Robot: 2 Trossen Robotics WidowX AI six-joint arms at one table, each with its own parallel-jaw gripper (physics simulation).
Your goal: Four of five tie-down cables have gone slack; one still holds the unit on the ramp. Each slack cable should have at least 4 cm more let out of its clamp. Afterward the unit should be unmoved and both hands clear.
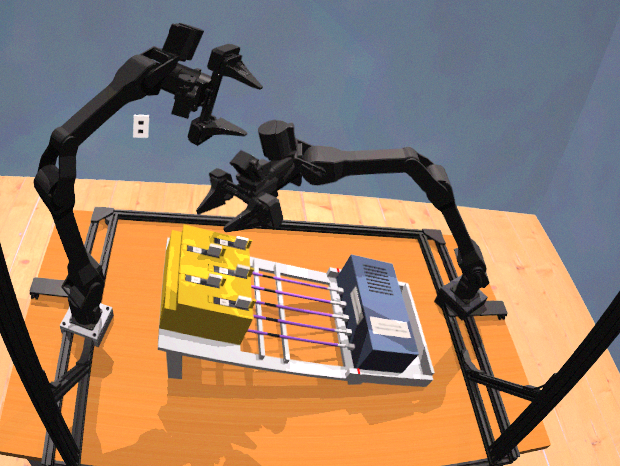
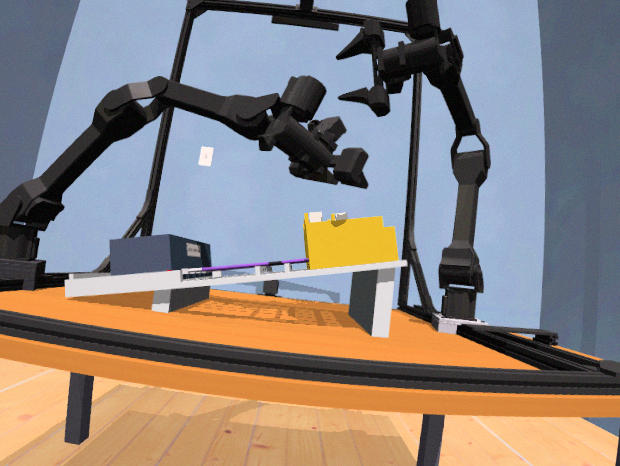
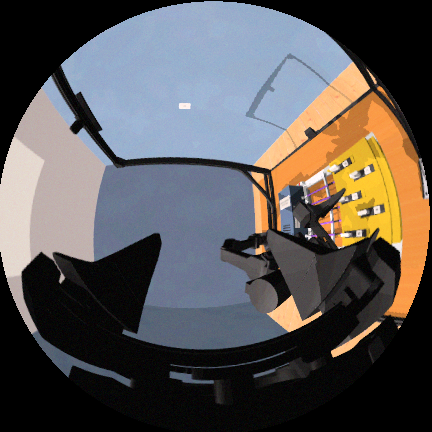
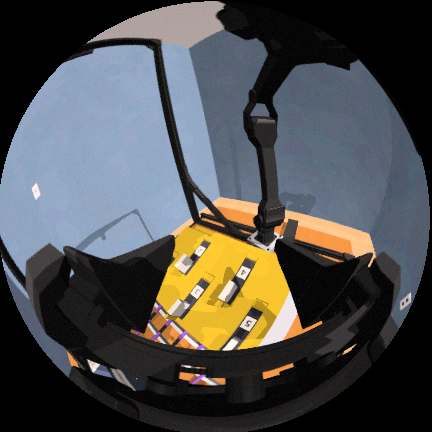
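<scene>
The yellow clamp housing [image 1: 215,320] [image 2: 350,243] [image 4: 225,257] stands at the raised end of the white ramp [image 1: 200,345] [image 2: 120,284]. Several numbered levers with pale ends sit on it, including the "4" lever [image 4: 227,292]. Purple cables [image 1: 300,339] [image 2: 240,265] run nearly straight to the blue unit [image 1: 385,345] [image 2: 140,255], which rests at the low end; which are slack cannot be told. My left gripper [image 1: 253,111] [image 2: 338,77] [image 3: 214,236] is open, empty, high above the housing. My right gripper [image 1: 211,220] [image 4: 226,242] is open, empty, lower above the housing, apart from the levers.
A black frame [image 1: 270,223] surrounds the orange table [image 1: 300,425]. Its uprights stand around the work area. The left gripper hangs above the right gripper, with a visible gap between them. Small red marks [image 1: 358,371] show on the ramp near the unit.
</scene>
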